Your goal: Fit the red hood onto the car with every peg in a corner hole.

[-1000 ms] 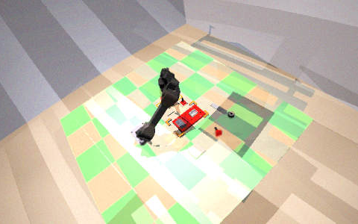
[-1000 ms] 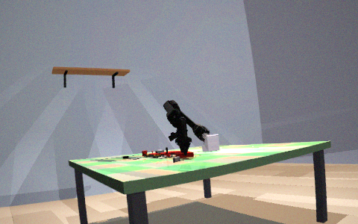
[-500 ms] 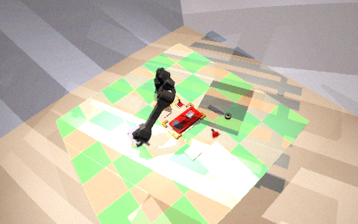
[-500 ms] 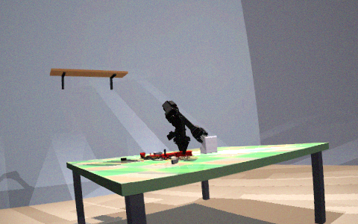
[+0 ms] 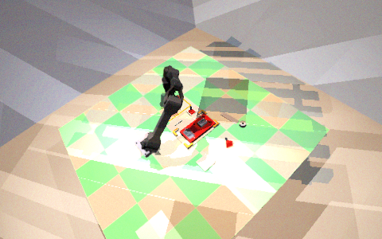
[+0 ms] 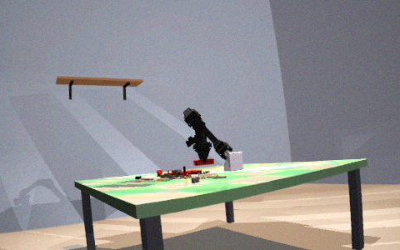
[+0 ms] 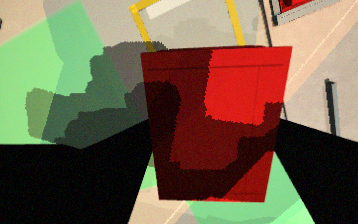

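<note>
My gripper tip is now 4 cm short of the pale engine block, 23 cm to the left of it and 5 cm above it. Round my gripper tip: grey bar (19 cm ahead, 31 cm to the right, 7 cm below); dark piece (16 cm ahead, 17 cm to the left, 6 cm below); red hood (right at my gripper tip).
</note>
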